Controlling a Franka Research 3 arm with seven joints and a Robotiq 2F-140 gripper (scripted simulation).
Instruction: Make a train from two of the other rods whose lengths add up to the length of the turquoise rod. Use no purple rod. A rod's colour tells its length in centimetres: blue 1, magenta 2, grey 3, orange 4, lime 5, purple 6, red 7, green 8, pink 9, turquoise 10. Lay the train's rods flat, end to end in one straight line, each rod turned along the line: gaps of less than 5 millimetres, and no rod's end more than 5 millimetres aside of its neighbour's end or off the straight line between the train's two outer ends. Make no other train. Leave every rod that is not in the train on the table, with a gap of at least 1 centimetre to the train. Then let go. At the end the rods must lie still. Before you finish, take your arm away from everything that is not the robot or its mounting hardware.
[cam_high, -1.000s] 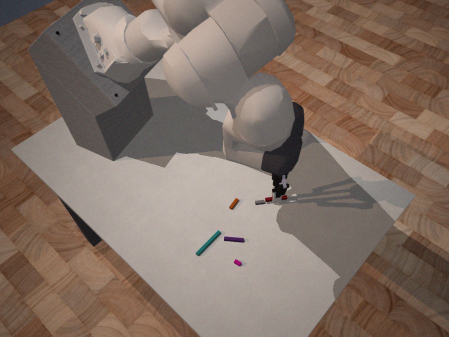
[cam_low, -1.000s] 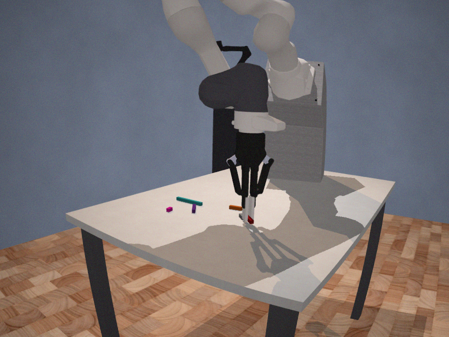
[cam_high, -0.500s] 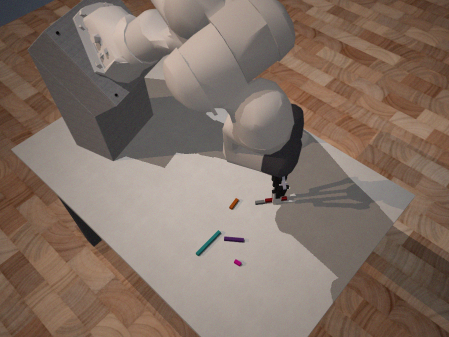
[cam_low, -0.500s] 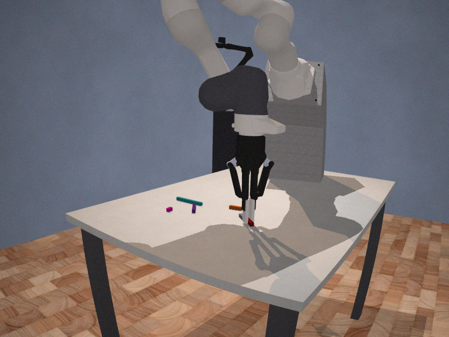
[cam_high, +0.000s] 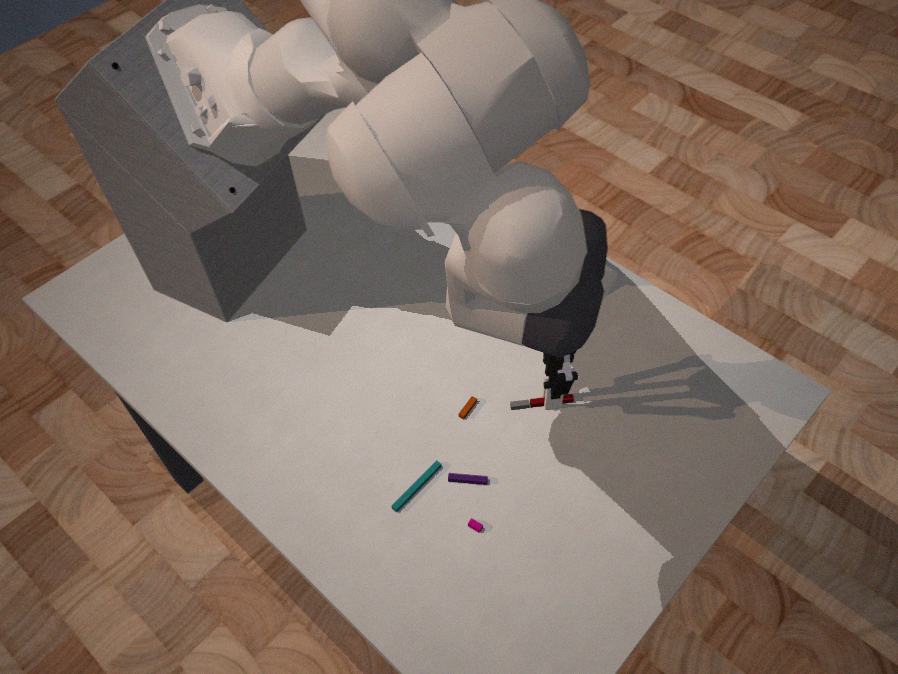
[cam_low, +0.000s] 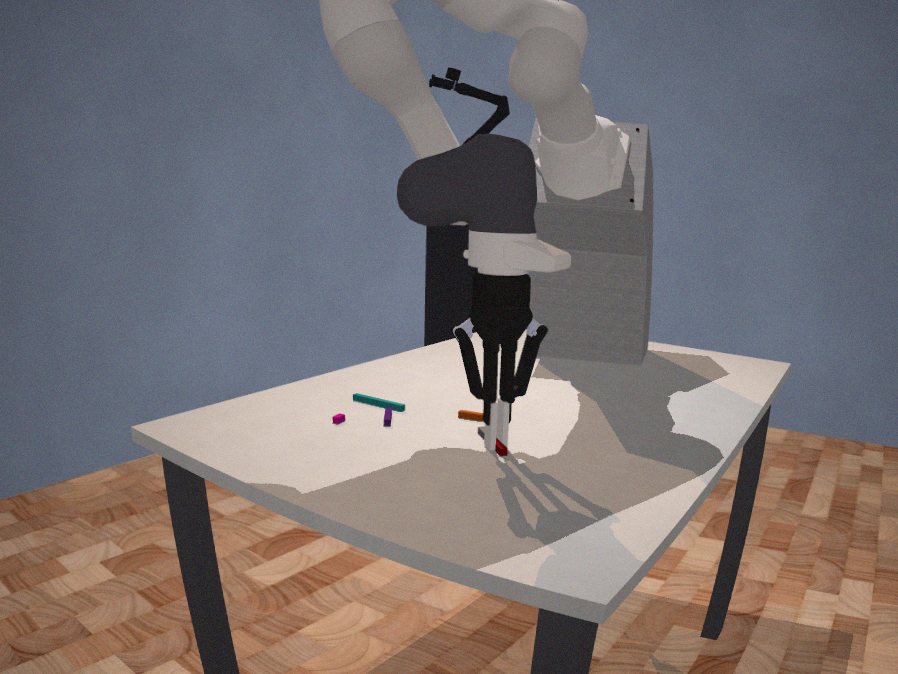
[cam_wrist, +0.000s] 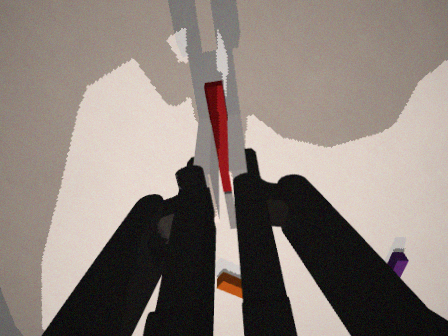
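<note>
Right now the red rod is 30 mm below my hand. The rest, counted from my hand: purple rod: 20 mm ahead, 190 mm to the right, 30 mm below; then grey rod: 30 mm behind, 40 mm to the right, 30 mm below; then orange rod: 80 mm behind, 110 mm to the right, 30 mm below.
</note>
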